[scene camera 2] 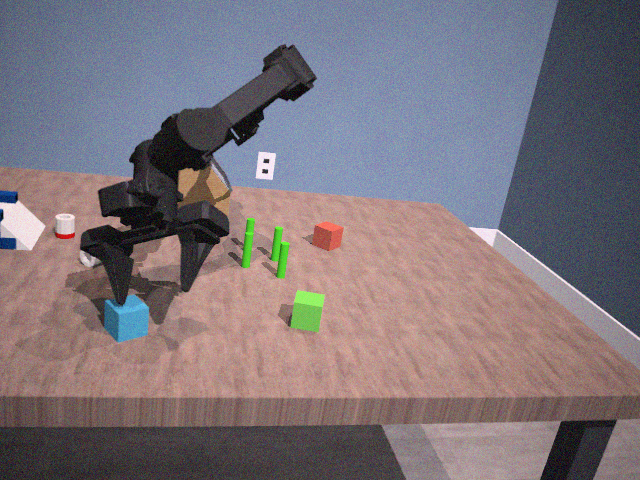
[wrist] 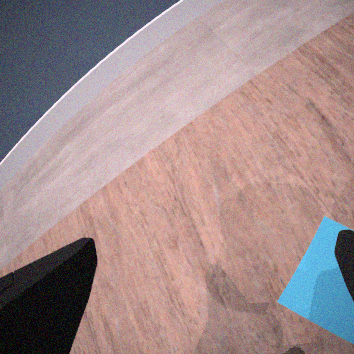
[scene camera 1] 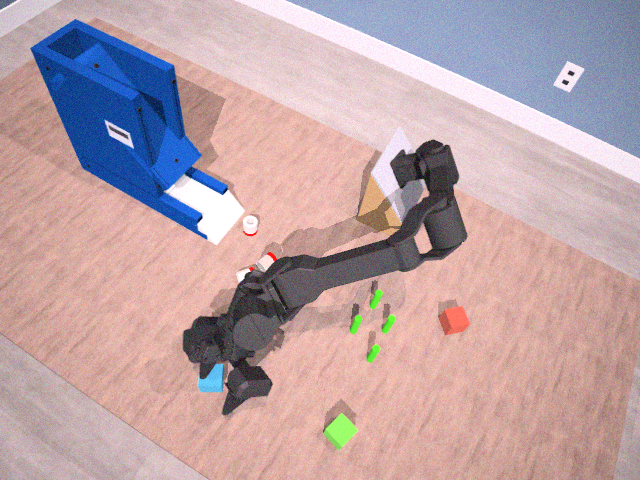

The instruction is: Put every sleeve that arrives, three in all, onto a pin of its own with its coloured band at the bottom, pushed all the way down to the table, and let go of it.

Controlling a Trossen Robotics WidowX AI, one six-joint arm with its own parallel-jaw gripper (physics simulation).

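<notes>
One white sleeve (scene camera 1: pixel 250 225) (scene camera 2: pixel 65 225) stands upright by the chute, its red band at the bottom. A second sleeve (scene camera 1: pixel 266 262) lies on its side, its red band towards the upper right in scene camera 1. A third sleeve (scene camera 1: pixel 244 274) lies beside it, partly hidden by the arm. Part of a lying sleeve (scene camera 2: pixel 88 258) shows behind the gripper in scene camera 2. Four bare green pins (scene camera 1: pixel 356 324) (scene camera 2: pixel 282 260) stand upright. My gripper (scene camera 1: pixel 215 394) (scene camera 2: pixel 154 295) (wrist: pixel 221 249) is open and empty, fingers down, near the blue cube and away from the sleeves.
The blue cube (scene camera 1: pixel 211 382) (scene camera 2: pixel 126 320) (wrist: pixel 305 280) is at one fingertip; contact is unclear. A green cube (scene camera 1: pixel 340 430) (scene camera 2: pixel 307 311) and a red cube (scene camera 1: pixel 454 320) (scene camera 2: pixel 327 236) lie near the pins. A blue dispenser (scene camera 1: pixel 98 113) and a wooden wedge (scene camera 1: pixel 373 201) (scene camera 2: pixel 204 188) stand farther back.
</notes>
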